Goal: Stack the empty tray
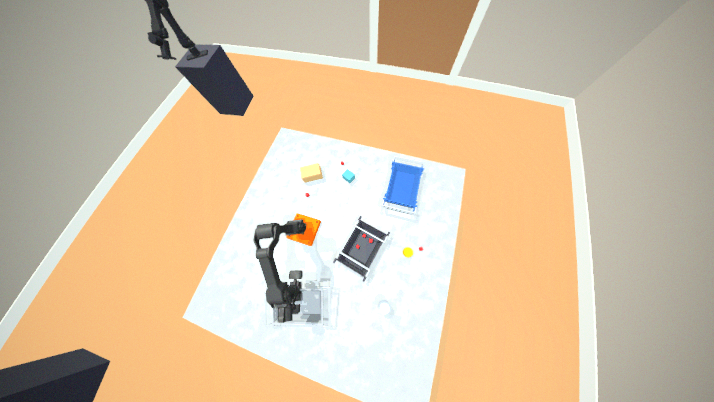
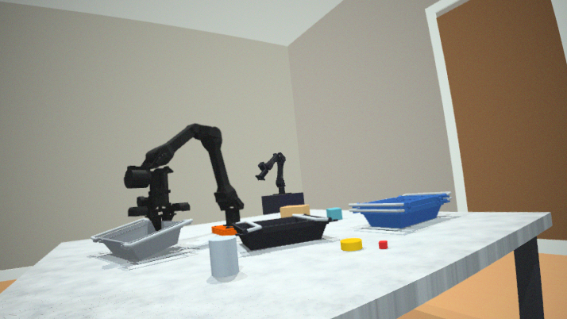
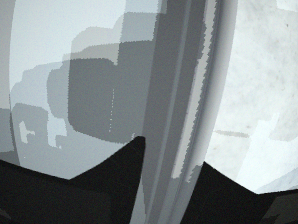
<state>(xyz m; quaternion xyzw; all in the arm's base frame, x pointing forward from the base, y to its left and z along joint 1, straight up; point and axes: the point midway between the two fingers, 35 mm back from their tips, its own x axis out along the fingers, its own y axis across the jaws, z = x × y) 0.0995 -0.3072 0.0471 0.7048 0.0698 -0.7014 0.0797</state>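
My gripper tip is now 10 mm short of the grey tray, 70 mm to the left of it and 20 mm below it. Round my gripper tip: tan block (130 mm behind, 660 mm to the left, 10 mm below); grey cylinder (430 mm ahead, 10 mm to the left); yellow disc (510 mm ahead, 290 mm to the left, 30 mm below).
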